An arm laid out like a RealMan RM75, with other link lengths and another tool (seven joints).
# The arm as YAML. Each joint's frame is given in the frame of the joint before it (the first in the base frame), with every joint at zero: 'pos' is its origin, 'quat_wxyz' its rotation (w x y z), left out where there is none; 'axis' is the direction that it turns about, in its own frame. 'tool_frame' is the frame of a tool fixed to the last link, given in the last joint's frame.
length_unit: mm
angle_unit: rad
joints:
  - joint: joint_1
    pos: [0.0, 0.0, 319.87]
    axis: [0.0, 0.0, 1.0]
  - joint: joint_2
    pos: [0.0, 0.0, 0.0]
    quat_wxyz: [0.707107, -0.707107, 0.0, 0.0]
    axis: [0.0, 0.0, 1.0]
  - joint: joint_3
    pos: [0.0, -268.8, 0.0]
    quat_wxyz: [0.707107, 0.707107, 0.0, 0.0]
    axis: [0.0, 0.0, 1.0]
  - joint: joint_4
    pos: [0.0, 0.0, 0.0]
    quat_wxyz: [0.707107, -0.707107, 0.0, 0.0]
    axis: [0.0, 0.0, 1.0]
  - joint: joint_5
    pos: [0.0, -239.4, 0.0]
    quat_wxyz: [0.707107, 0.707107, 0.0, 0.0]
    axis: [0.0, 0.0, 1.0]
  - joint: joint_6
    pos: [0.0, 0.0, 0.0]
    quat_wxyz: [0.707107, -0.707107, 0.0, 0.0]
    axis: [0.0, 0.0, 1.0]
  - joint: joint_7
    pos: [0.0, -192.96, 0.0]
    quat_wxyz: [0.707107, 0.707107, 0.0, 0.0]
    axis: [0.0, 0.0, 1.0]
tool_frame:
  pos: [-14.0, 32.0, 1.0]
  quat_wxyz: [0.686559, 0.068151, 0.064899, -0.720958]
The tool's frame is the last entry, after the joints.
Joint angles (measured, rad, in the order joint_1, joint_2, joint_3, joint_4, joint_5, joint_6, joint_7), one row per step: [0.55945, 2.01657, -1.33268, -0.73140, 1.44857, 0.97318, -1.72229]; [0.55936, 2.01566, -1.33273, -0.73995, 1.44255, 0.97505, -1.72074]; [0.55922, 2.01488, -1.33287, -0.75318, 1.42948, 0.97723, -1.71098]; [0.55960, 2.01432, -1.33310, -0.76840, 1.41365, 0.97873, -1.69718]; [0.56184, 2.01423, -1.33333, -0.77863, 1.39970, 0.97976, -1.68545]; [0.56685, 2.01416, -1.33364, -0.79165, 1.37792, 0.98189, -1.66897]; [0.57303, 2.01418, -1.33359, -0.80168, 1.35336, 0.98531, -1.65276]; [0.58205, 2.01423, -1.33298, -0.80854, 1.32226, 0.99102, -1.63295]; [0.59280, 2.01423, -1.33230, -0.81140, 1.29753, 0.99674, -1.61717]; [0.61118, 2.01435, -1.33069, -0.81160, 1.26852, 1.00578, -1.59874]
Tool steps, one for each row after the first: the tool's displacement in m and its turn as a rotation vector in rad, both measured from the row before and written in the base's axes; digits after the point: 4 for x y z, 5 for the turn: [-0.0012, 0.0005, 0.0011, 0.00098, -0.00494, 0.00778]; [-0.0016, 0.0007, 0.0013, -0.00028, -0.00748, 0.00602]; [-0.0020, 0.0010, 0.0014, -0.00003, -0.00830, 0.00494]; [-0.0018, 0.0009, 0.0007, -0.00125, -0.00743, 0.00365]; [-0.0026, 0.0013, 0.0006, -0.00321, -0.01245, 0.00617]; [-0.0019, 0.0009, 0.0000, -0.00572, -0.01494, 0.00533]; [-0.0014, 0.0007, -0.0007, -0.01019, -0.01911, 0.00320]; [-0.0019, 0.0009, -0.0008, -0.00980, -0.01523, 0.00371]; [-0.0040, 0.0016, -0.0013, -0.01410, -0.01743, 0.00718]
